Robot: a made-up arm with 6 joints. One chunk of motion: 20 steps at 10 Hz.
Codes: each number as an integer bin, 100 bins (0 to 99) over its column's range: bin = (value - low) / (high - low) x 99, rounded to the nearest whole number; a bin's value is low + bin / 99 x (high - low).
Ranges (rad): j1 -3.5..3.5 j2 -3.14..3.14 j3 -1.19..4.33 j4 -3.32..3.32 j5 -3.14..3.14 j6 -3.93..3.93
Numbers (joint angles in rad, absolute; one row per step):
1: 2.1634 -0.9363 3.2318 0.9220 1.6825 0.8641
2: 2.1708 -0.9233 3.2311 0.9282 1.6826 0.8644
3: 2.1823 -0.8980 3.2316 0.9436 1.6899 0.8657
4: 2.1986 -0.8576 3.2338 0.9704 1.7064 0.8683
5: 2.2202 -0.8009 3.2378 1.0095 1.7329 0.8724
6: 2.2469 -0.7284 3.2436 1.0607 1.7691 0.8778
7: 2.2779 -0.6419 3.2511 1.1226 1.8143 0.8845
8: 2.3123 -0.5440 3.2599 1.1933 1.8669 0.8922
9: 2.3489 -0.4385 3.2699 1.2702 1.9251 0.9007
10: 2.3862 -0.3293 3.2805 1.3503 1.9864 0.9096
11: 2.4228 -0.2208 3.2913 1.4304 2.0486 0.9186
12: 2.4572 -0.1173 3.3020 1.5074 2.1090 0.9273
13: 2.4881 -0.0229 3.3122 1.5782 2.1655 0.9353
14: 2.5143 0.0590 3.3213 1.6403 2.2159 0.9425
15: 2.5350 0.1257 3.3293 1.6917 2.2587 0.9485
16: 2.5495 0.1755 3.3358 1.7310 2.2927 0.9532
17: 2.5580 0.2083 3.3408 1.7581 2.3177 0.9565
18: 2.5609 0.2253 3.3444 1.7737 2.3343 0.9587
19: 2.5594 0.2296 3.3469 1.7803 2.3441 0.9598
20: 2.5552 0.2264 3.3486 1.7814 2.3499 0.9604
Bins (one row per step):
1: 80 35 79 63 76 60
2: 80 35 79 63 76 60
3: 80 35 79 64 76 60
4: 81 36 79 64 76 60
5: 81 37 79 65 77 60
6: 81 38 80 65 77 61
7: 82 39 80 66 78 61
8: 82 41 80 67 79 61
9: 83 43 80 68 80 61
10: 83 44 80 70 81 61
11: 84 46 80 71 82 61
12: 84 48 81 72 83 61
13: 85 49 81 73 84 61
14: 85 50 81 74 84 61
15: 85 51 81 75 85 61
16: 86 52 81 75 86 62
17: 86 53 81 76 86 62
18: 86 53 81 76 86 62
19: 86 53 81 76 86 62
20: 86 53 81 76 87 62

